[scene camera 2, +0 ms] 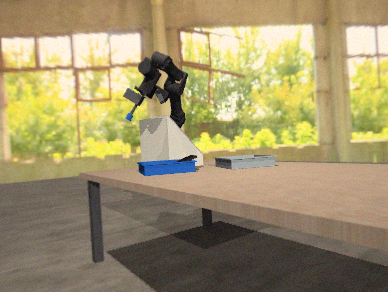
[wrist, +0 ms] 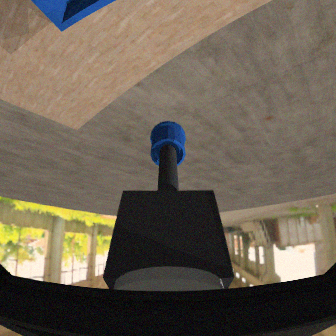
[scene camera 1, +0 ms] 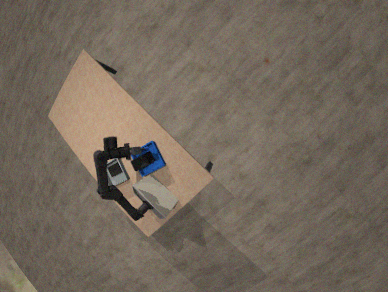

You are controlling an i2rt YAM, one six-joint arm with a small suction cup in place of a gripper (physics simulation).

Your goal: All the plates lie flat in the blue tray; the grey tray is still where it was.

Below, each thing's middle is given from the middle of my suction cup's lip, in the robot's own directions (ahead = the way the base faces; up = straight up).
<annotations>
I see my suction cup 230 mm above the blue tray [scene camera 2: 149, 168], 170 mm to the right of it and 10 mm past it. Also, from my suction cup: grey tray [scene camera 2: 243, 161] 550 mm to the left, 230 mm below, 120 mm ahead.
</annotations>
